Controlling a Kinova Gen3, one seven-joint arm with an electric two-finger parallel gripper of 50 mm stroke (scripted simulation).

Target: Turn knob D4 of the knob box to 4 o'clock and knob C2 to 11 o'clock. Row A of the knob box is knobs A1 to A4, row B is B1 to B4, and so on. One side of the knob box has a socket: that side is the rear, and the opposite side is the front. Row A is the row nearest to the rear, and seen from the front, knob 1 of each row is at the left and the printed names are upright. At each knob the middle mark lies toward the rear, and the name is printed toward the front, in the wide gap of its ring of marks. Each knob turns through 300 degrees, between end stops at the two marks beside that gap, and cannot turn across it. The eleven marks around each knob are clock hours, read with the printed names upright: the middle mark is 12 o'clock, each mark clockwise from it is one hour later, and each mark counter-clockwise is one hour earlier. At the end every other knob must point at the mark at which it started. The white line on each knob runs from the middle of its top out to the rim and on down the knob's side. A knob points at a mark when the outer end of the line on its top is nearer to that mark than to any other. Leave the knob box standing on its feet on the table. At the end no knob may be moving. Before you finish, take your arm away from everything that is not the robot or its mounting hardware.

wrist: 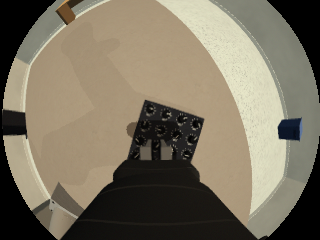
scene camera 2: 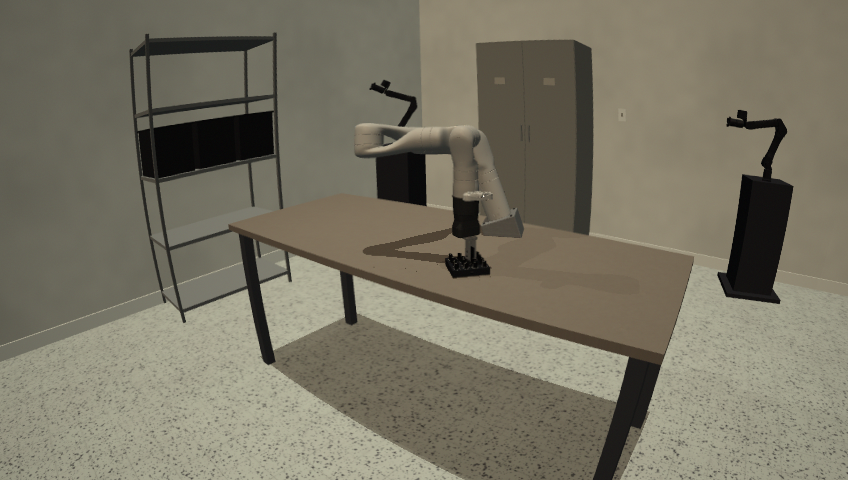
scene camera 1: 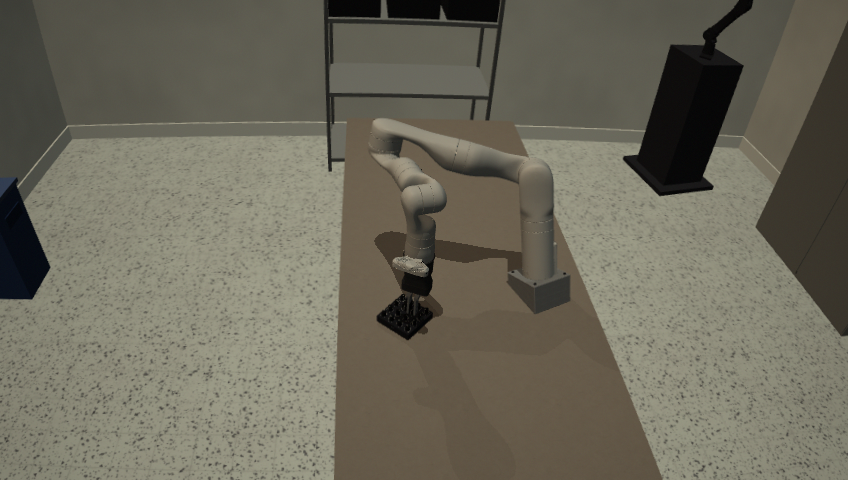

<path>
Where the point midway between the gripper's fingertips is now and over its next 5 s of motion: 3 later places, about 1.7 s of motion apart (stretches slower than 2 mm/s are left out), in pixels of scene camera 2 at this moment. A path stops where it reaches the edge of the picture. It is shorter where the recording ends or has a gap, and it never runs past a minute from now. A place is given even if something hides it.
My gripper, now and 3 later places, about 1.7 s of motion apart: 470,258; 470,243; 470,245; 470,256
</path>
